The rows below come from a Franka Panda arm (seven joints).
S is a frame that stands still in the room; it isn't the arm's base.
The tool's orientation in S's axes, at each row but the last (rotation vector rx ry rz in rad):
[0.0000, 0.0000, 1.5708]
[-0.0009, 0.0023, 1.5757]
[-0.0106, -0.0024, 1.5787]
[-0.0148, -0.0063, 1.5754]
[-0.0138, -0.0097, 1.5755]
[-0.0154, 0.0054, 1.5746]
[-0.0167, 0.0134, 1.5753]
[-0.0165, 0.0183, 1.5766]
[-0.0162, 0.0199, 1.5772]
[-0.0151, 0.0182, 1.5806]
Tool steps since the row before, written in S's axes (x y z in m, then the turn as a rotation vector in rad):
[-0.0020, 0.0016, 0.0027, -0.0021, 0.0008, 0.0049]
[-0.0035, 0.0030, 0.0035, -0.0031, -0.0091, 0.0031]
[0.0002, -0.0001, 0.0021, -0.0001, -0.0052, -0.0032]
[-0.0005, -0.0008, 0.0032, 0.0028, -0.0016, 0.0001]
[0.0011, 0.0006, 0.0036, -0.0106, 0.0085, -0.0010]
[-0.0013, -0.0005, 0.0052, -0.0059, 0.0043, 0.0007]
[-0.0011, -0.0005, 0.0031, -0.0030, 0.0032, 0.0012]
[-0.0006, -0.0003, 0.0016, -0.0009, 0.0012, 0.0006]
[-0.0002, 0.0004, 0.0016, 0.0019, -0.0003, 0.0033]
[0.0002, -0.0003, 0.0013, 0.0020, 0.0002, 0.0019]
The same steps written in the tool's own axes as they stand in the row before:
[0.0016, 0.0020, 0.0027, 0.0008, 0.0021, 0.0049]
[0.0030, 0.0035, 0.0035, -0.0091, 0.0031, 0.0031]
[-0.0001, -0.0002, 0.0021, -0.0052, 0.0002, -0.0032]
[-0.0008, 0.0005, 0.0032, -0.0016, -0.0028, 0.0001]
[0.0006, -0.0012, 0.0036, 0.0086, 0.0106, -0.0008]
[-0.0006, 0.0013, 0.0052, 0.0043, 0.0059, 0.0008]
[-0.0006, 0.0011, 0.0031, 0.0032, 0.0030, 0.0013]
[-0.0003, 0.0006, 0.0016, 0.0012, 0.0009, 0.0006]
[0.0004, 0.0002, 0.0016, -0.0004, -0.0019, 0.0033]
[-0.0003, -0.0002, 0.0013, 0.0001, -0.0020, 0.0019]

